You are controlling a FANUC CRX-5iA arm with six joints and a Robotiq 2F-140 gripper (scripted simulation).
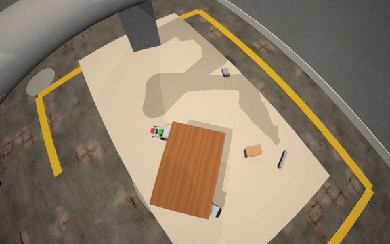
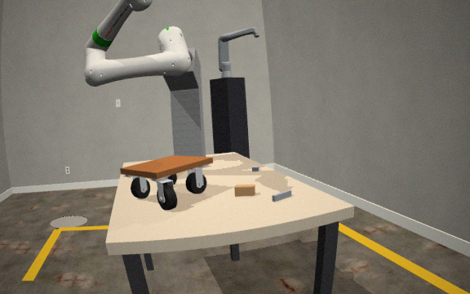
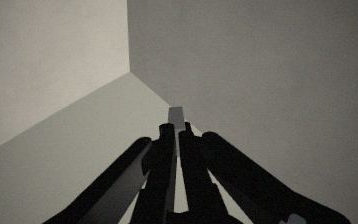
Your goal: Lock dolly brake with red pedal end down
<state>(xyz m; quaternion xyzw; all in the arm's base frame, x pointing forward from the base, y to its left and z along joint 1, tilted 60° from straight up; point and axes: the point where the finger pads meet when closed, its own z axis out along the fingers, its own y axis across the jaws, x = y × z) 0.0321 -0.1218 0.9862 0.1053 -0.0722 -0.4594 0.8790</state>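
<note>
The brake pedal is 91 cm below my hand, 40 cm to the left of it and 24 cm behind it. The rest, counted from my hand: small grey block: 98 cm below, 84 cm to the left, 10 cm behind; dark grey bar: 98 cm below, 53 cm to the left, 30 cm ahead; tan block: 98 cm below, 50 cm to the left, 16 cm ahead.
</note>
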